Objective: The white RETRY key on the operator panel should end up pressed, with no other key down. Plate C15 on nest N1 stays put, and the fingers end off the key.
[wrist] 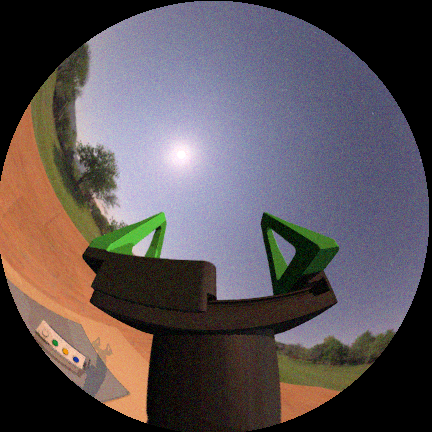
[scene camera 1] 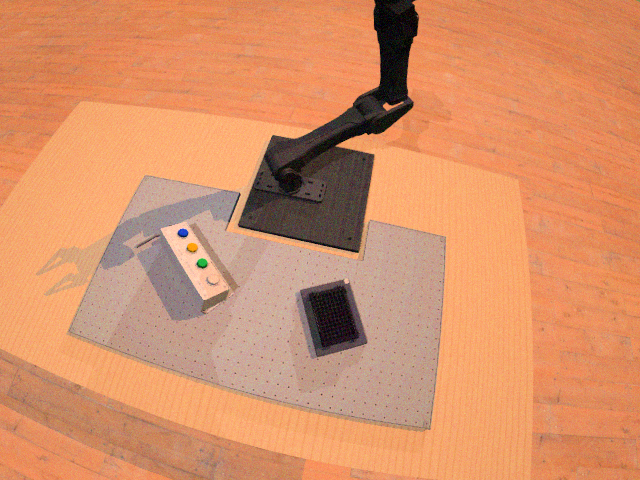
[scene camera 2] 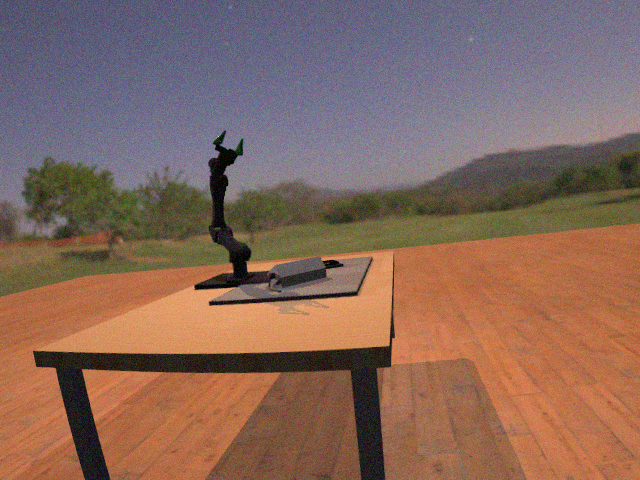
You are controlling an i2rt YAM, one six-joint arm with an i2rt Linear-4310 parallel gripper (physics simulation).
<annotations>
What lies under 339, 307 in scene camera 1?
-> A dark gridded tray.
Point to a button box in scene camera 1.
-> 207, 297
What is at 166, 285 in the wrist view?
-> My gripper.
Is my gripper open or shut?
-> Open.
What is my gripper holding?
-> Nothing.
</annotations>
